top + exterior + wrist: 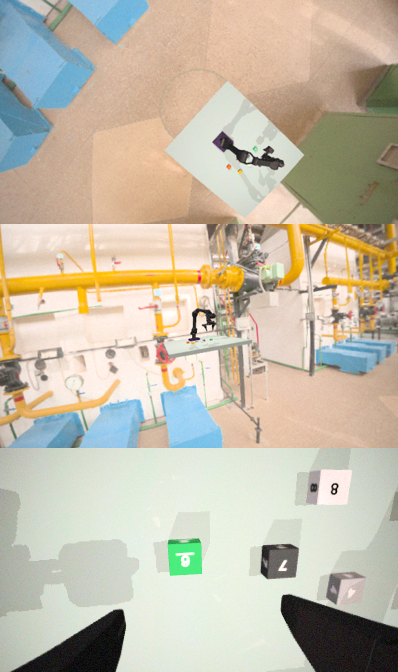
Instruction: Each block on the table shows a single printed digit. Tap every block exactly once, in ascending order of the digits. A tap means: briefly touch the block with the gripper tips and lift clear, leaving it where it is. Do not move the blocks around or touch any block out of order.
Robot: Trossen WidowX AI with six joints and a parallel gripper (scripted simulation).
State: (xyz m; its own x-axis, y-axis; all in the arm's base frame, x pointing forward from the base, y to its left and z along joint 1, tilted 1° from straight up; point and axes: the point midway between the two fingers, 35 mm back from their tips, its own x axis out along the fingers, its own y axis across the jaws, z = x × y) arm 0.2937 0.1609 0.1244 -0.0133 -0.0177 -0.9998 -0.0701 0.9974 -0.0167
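My gripper tip is 5 cm short of the yellow block, 26 cm to the left of it and 11 cm above it. Round my gripper tip: green block (1 cm behind, 1 cm to the left, 11 cm below); then white block (7 cm ahead, 14 cm to the right, 11 cm below); then dark block (1 cm behind, 9 cm to the right, 11 cm below).
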